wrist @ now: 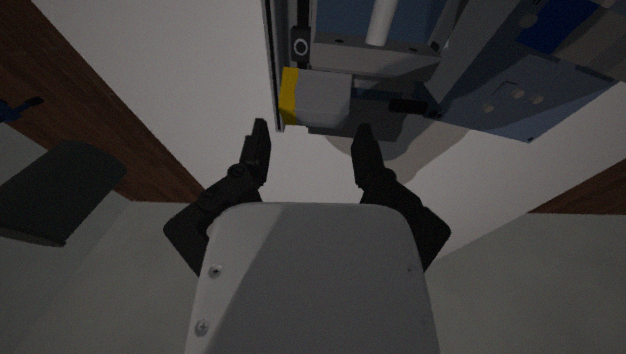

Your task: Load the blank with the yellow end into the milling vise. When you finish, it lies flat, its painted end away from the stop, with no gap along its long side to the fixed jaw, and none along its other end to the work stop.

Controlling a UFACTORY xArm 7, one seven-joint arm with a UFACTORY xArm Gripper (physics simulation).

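The blank (322, 97), grey with a yellow end on its left, lies in the vise in the upper middle of the wrist view. My gripper (312, 134) is open and empty, its two black fingers apart and just below the blank in the view, clear of it. A grey jaw block (370, 57) of the vise lies along the blank's upper side; whether they touch is hard to tell in the shadow. A small black rod (407, 106) stands to the right of the blank, beyond its unpainted end. The contact at that end cannot be made out.
A white cylinder (382, 22) lies above the jaw block. A blue-grey panel (505, 102) with round knobs is at the right. A dark rail runs along the vise's left side. A dark curved object (62, 190) is at the left, near a brown wooden strip (95, 110) and a small blue item (15, 111).
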